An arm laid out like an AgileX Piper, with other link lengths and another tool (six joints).
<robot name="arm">
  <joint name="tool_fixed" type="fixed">
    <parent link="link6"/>
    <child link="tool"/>
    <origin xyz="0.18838 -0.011 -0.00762" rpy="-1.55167 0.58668 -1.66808"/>
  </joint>
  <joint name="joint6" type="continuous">
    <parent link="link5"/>
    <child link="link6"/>
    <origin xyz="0.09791 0 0.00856"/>
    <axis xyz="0.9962 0 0.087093"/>
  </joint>
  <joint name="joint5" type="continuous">
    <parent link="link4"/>
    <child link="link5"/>
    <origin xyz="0 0 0"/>
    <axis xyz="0 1 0"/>
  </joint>
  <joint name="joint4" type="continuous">
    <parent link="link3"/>
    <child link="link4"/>
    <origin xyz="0.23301 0 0.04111"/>
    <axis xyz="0.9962 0 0.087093"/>
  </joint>
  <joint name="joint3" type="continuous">
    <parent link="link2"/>
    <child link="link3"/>
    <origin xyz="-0.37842 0 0.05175"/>
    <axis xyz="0 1 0"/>
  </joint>
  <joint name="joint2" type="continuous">
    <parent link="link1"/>
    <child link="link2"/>
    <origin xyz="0 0 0"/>
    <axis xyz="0 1 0"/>
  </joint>
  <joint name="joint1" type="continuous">
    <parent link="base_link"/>
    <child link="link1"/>
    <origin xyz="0 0 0.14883"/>
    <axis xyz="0 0 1"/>
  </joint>
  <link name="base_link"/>
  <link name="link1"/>
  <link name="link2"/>
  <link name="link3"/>
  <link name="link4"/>
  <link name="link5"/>
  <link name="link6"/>
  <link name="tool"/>
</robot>
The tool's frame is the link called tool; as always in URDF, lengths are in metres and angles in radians. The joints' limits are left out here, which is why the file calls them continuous.
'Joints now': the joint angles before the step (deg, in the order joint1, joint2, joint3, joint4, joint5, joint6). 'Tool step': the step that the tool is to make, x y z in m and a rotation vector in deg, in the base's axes. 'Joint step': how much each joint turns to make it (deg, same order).
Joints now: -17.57, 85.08, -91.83, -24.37, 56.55, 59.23
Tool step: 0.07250, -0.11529, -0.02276, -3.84, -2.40, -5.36
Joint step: -9.93, 15.65, -10.68, -1.22, -9.93, -1.04
